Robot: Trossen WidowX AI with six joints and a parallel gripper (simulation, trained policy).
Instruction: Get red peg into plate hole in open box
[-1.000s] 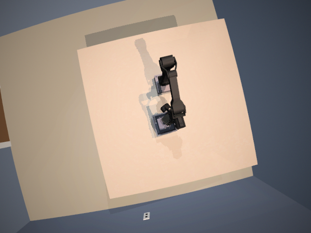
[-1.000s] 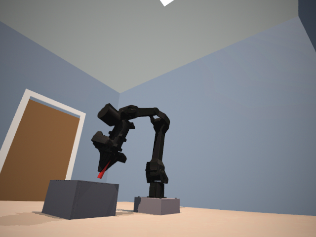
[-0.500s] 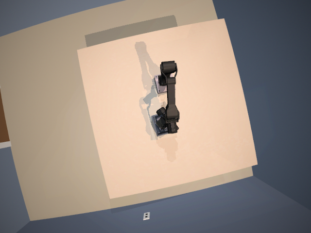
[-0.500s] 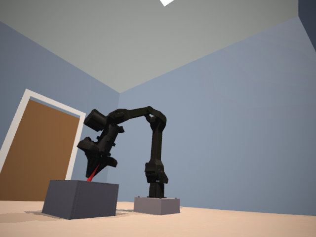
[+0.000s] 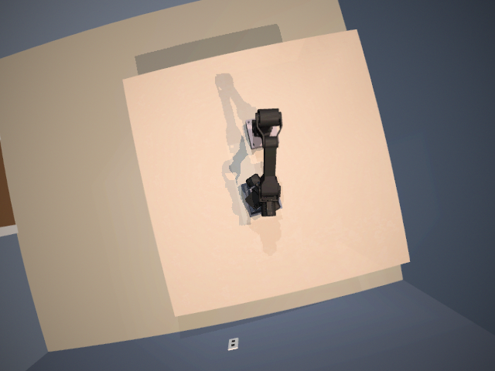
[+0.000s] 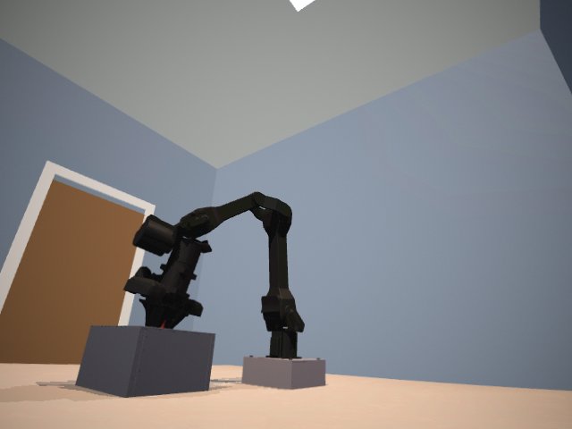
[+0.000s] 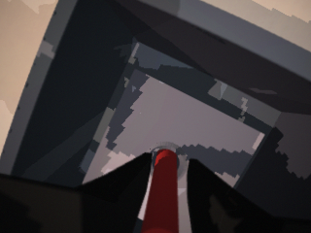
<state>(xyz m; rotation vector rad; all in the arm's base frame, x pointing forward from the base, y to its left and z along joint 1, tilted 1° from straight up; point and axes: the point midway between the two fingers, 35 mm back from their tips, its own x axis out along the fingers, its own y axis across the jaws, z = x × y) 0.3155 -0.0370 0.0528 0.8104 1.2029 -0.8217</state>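
My gripper tip is now 1 cm to the right of the red peg and 1 cm below it. The rest, counted from my gripper tip: pale plate 3 cm below, 1 cm to the left; then dark grey box 5 cm below, 1 cm to the left.
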